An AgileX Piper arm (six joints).
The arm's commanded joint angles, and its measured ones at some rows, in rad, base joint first. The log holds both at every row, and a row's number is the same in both.
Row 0, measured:
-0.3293 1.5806 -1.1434 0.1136 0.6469 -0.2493
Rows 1 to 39, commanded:
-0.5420 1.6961 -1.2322 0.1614 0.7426 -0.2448
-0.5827 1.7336 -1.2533 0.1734 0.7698 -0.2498
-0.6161 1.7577 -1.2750 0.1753 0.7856 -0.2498
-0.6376 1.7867 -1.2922 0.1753 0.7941 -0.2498
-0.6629 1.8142 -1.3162 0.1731 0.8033 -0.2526
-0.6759 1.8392 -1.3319 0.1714 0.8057 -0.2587
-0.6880 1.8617 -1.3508 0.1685 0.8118 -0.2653
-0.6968 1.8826 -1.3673 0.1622 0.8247 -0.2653
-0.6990 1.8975 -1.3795 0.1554 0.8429 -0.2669
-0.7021 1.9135 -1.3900 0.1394 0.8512 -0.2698
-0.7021 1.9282 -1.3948 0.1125 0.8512 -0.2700
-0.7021 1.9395 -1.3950 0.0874 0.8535 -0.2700
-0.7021 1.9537 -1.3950 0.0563 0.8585 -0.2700
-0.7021 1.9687 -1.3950 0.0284 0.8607 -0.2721
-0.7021 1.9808 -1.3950 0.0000 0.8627 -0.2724
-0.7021 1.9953 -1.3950 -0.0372 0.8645 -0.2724
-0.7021 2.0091 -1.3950 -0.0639 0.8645 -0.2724
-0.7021 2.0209 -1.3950 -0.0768 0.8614 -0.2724
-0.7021 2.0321 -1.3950 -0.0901 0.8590 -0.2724
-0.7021 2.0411 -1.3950 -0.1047 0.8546 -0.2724
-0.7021 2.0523 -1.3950 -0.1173 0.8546 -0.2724
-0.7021 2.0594 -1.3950 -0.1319 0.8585 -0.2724
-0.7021 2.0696 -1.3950 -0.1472 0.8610 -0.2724
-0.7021 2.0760 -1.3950 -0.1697 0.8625 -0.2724
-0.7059 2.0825 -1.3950 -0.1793 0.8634 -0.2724
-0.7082 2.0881 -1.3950 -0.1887 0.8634 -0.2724
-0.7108 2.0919 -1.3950 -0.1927 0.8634 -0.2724
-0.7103 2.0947 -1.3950 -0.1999 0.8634 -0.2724
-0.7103 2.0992 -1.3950 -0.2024 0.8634 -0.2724
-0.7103 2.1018 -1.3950 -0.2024 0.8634 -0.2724
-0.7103 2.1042 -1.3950 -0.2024 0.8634 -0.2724
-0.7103 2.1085 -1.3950 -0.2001 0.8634 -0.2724
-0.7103 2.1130 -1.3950 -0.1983 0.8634 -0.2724
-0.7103 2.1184 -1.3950 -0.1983 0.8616 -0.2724
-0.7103 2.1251 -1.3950 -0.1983 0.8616 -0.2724
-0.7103 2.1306 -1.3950 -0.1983 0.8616 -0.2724
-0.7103 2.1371 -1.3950 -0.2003 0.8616 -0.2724
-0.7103 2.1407 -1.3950 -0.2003 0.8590 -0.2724
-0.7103 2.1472 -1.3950 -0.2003 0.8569 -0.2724
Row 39, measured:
-0.7071 2.1270 -1.3913 -0.1948 0.8587 -0.2652
